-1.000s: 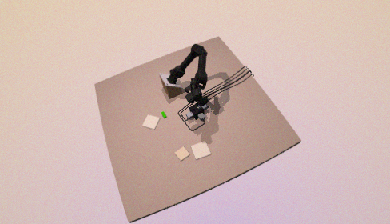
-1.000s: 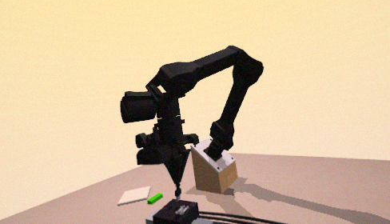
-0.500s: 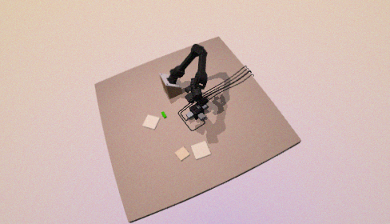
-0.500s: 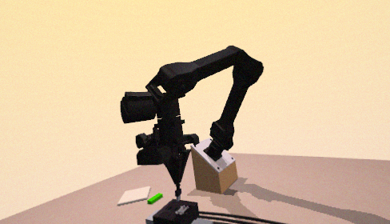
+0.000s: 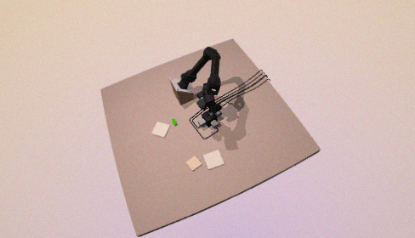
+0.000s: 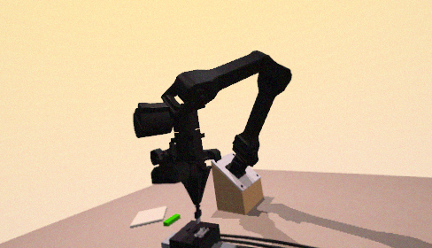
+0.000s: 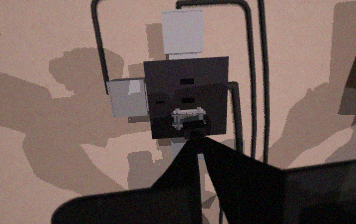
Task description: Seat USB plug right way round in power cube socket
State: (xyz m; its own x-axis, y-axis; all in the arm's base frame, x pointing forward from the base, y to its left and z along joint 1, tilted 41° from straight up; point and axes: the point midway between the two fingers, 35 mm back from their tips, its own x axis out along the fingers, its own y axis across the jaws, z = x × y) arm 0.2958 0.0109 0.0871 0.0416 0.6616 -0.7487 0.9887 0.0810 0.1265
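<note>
My gripper tip is 2 cm above the dark USB plug. The rest, counted from my gripper tip: small green piece: 24 cm to the right, 13 cm below, 13 cm behind.
</note>
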